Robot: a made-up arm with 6 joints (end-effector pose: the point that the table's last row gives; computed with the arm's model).
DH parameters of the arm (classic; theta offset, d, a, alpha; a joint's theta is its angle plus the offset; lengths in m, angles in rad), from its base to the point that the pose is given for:
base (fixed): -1.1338 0 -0.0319 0
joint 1: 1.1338 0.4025 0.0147 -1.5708
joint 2: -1.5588 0 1.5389 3.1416
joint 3: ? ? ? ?
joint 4: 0 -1.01 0.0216 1.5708
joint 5: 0 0.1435 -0.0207 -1.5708
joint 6: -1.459 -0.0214 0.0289 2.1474
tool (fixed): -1.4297 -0.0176 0 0
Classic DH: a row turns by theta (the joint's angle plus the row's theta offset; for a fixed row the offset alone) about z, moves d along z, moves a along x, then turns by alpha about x.
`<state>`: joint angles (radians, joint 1 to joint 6).
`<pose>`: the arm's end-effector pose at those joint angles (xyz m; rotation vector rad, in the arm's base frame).
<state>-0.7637 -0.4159 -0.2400 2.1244 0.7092 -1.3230</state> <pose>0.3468 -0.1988 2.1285 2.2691 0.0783 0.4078</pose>
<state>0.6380 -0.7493 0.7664 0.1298 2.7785 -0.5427</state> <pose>-0.7290 -0.7127 2.5489 2.2130 -0.1955 -1.7800</pose>
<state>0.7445 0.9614 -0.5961 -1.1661 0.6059 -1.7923</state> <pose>0.8575 0.7644 0.2173 -1.1413 1.6016 0.1264</pose>
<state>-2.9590 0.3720 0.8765 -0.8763 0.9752 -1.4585</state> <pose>-1.5876 -0.1495 2.2192 0.2038 -0.2457 2.1706</pose>
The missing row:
joint 3: 0.012 0.0008 -0.0143 -1.5708
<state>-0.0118 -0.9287 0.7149 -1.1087 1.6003 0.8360</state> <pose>-1.1617 -0.0541 2.3441 0.1543 1.2519 -1.9173</pose>
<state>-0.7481 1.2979 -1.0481 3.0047 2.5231 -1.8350</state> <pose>0.6351 -0.3533 0.1077 0.4835 -0.8336 0.8535</pose>
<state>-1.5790 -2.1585 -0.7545 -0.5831 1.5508 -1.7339</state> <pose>-0.1546 1.0576 0.5983 0.6621 1.8911 2.2536</pose>
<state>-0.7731 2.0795 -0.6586 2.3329 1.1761 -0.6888</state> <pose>0.3932 -0.1760 -0.8592 -1.1883 -0.8745 0.5084</pose>
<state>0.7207 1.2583 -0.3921 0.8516 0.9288 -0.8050</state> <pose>1.2045 0.9585 -0.1881 -2.3934 -1.3173 0.7690</pose>
